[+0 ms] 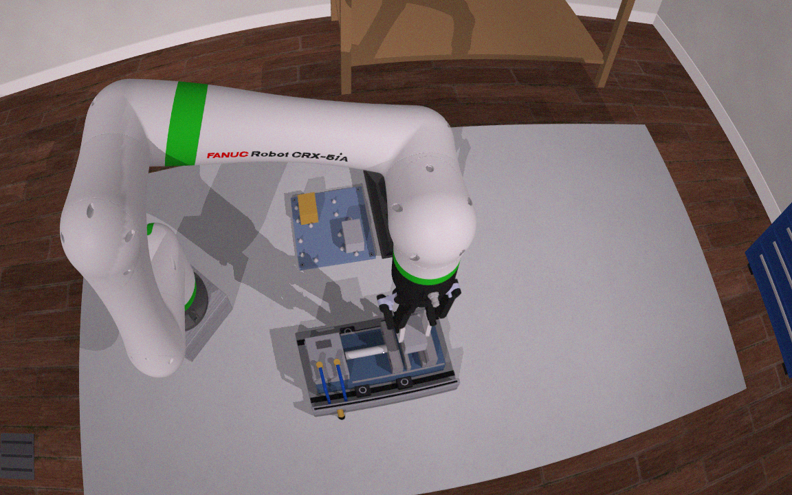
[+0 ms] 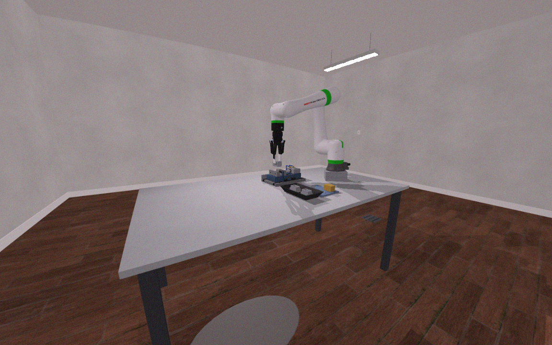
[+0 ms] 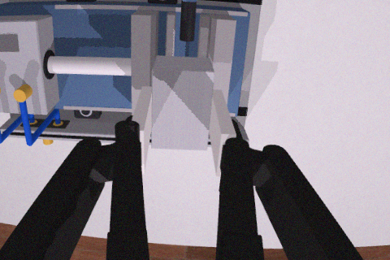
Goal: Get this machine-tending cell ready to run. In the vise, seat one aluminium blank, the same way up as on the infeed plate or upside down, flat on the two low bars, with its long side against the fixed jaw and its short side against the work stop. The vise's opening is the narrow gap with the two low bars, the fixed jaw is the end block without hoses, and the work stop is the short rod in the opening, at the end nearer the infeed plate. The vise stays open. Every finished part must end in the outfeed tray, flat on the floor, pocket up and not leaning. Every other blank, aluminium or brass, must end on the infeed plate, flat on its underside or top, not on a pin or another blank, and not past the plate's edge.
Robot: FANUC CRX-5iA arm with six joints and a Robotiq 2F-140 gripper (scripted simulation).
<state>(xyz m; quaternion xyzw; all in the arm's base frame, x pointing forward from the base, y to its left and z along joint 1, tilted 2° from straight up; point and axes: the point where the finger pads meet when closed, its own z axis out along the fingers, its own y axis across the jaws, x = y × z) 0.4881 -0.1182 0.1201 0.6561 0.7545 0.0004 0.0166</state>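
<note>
Right now the dark work stop rod is 50 mm to the left of my hand and 90 mm below it. The rest, counted from my hand: fixed jaw 30 mm ahead, 10 mm to the left, 100 mm below; then white piston rod 90 mm behind, 10 mm to the right, 100 mm below; then moving jaw 30 mm behind, 100 mm below.
</note>
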